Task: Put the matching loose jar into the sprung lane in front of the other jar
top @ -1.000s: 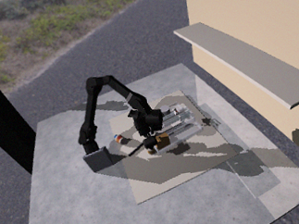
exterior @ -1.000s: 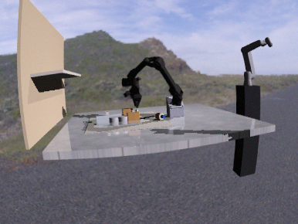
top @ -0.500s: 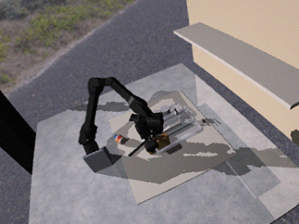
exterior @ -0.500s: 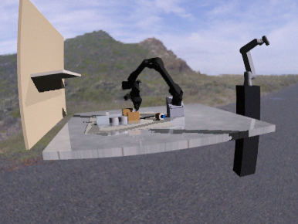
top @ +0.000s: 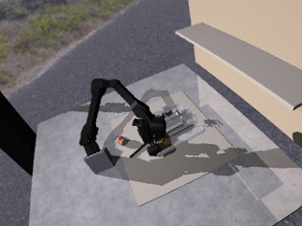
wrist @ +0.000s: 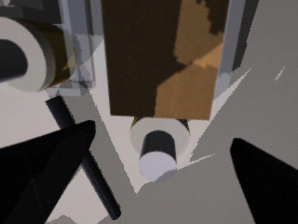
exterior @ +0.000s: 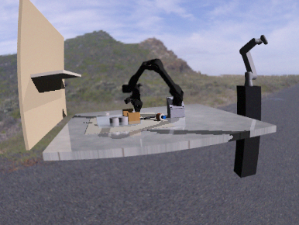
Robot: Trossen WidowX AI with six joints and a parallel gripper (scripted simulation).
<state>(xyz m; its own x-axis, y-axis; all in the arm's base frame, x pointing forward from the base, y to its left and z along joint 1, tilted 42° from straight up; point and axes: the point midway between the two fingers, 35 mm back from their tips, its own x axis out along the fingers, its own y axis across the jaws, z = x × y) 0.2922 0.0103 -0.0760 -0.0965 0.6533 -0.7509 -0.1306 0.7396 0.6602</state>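
Right now my gripper tip is 70 mm past the black stick, 60 mm to the right of it and 30 mm above it. Round my gripper tip: shelf (540 mm ahead, 330 mm above, 150 mm to the left); then lane (170 mm ahead, 140 mm to the left, 10 mm below).
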